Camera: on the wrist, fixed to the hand. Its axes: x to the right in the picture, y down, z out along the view.
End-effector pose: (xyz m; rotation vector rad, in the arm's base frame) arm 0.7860 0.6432 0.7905 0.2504 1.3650 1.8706
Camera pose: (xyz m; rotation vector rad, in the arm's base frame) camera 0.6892 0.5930 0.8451 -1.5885 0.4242 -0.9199
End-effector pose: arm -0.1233 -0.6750 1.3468 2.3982 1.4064 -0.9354
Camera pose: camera -0.0059 -0.6838 1.3783 1.0376 -1.9838 -0.1912
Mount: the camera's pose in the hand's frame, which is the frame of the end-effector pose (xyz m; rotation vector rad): 0.0148 0.0992 -0.0693 -0.0599 -0.6770 3.0093
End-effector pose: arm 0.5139 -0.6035 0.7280 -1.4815 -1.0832 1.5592
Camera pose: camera 0.5865 -0.6220 0.6318 0.6729 -1.0266 -1.0867
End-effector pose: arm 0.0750 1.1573 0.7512 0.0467 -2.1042 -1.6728
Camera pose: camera 0.1113 1.1155 0.8598 -2.1964 -0.1884 0.4574
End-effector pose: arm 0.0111 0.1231 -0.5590 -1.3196 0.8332 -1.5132
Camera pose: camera -0.0358 0.0701 -0.6583 0.3852 0.9963 1.2597
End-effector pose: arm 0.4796 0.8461 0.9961 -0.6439 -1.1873 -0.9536
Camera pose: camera 0.6006 0.8313 0.9970 -1.6614 0.3276 1.8503
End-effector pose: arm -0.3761 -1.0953 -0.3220 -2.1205 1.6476 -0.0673
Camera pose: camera -0.4833 -1.1494 -0.3006 1.5867 2.0661 1.1507
